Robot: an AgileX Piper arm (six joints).
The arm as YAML. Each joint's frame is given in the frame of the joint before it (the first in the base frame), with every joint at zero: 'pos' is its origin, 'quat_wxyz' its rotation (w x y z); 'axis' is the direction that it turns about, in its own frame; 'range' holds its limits. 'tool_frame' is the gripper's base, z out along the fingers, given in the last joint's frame.
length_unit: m
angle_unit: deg
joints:
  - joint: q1
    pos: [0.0, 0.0, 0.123]
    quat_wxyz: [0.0, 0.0, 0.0, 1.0]
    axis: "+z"
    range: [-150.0, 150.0]
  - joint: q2
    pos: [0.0, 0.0, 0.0]
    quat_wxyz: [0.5, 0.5, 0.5, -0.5]
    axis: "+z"
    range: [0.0, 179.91]
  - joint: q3
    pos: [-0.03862, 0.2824, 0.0]
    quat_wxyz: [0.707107, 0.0, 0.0, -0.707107]
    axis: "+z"
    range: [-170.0, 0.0]
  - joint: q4
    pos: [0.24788, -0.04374, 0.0]
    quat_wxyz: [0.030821, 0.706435, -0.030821, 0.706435]
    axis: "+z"
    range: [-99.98, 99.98]
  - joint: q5
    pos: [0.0, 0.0, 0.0]
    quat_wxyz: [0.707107, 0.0, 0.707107, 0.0]
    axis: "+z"
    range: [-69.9, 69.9]
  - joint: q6
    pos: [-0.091, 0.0, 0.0]
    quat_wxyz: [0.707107, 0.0, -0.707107, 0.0]
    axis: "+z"
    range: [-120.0, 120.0]
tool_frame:
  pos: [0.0, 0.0, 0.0]
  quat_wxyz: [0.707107, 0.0, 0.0, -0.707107]
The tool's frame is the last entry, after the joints.
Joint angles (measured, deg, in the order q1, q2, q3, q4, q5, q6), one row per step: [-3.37, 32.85, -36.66, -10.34, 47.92, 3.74]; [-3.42, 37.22, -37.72, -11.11, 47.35, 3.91]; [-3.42, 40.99, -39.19, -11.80, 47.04, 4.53]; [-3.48, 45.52, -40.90, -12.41, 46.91, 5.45]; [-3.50, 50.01, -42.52, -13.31, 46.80, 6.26]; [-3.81, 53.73, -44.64, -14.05, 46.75, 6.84]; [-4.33, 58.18, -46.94, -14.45, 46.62, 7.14]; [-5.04, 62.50, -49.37, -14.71, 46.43, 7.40]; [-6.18, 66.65, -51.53, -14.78, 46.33, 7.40]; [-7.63, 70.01, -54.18, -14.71, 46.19, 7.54]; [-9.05, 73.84, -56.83, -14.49, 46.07, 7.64]
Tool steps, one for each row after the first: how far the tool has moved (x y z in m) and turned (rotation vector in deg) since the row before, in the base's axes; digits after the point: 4 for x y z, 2 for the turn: [0.0150, -0.0018, -0.0014, -0.49, 2.76, -0.15]; [0.0132, -0.0015, 0.0007, -0.12, 1.92, -0.40]; [0.0159, -0.0018, -0.0010, 0.19, 2.54, -0.69]; [0.0160, -0.0020, -0.0027, -0.20, 2.65, -0.57]; [0.0141, -0.0026, 0.0009, -0.27, 1.47, -0.69]; [0.0170, -0.0033, -0.0015, -0.07, 1.98, -0.68]; [0.0170, -0.0041, -0.0018, 0.04, 1.66, -0.83]; [0.0158, -0.0059, -0.0042, 0.12, 1.89, -1.10]; [0.0140, -0.0075, 0.0004, 0.22, 0.53, -1.54]; [0.0153, -0.0082, -0.0027, 0.42, 0.99, -1.52]
